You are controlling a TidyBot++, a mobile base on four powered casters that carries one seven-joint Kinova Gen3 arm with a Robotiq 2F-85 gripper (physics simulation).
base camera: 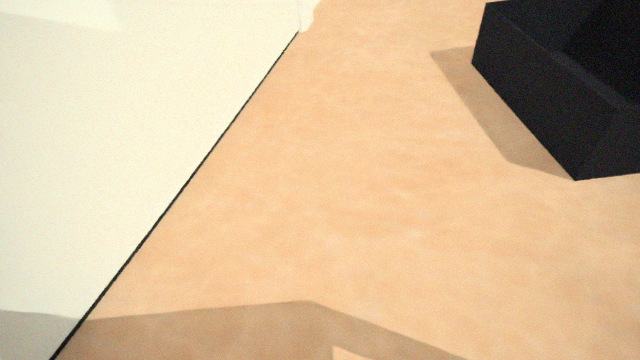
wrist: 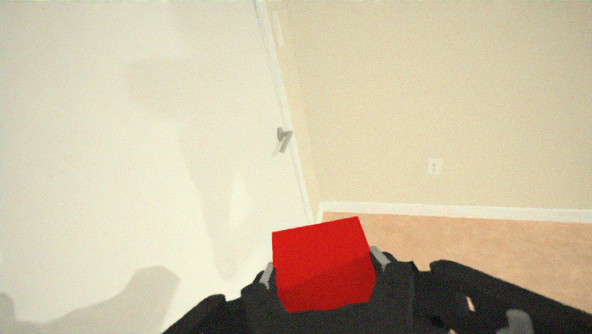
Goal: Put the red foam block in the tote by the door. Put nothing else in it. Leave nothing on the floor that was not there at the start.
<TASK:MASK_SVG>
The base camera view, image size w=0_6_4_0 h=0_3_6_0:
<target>black tote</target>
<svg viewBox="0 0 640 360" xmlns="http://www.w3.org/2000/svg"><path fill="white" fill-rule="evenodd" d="M487 2L471 64L574 181L640 173L640 0L501 0Z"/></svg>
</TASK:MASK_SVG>
